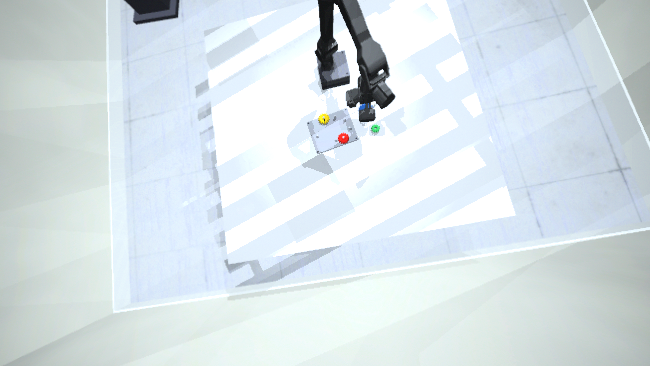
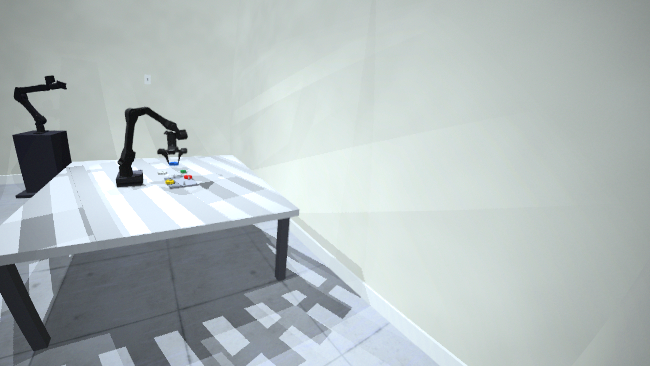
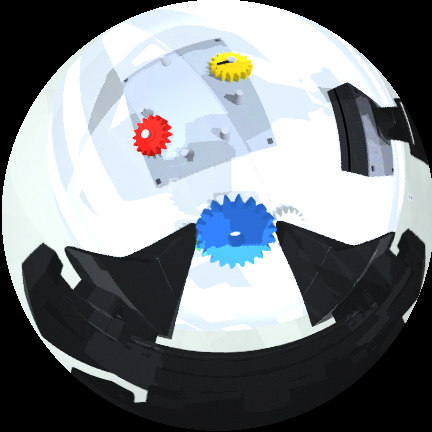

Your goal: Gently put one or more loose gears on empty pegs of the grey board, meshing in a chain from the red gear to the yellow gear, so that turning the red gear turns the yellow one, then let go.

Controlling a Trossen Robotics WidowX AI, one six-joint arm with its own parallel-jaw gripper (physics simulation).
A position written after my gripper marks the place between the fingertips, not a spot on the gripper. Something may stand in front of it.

My gripper (image 3: 236, 227) holds a blue gear (image 3: 254, 223), which touches nothing else. Further things: a grey board (image 1: 327, 133).
The grey board shows as well in image 3 (image 3: 196, 104).
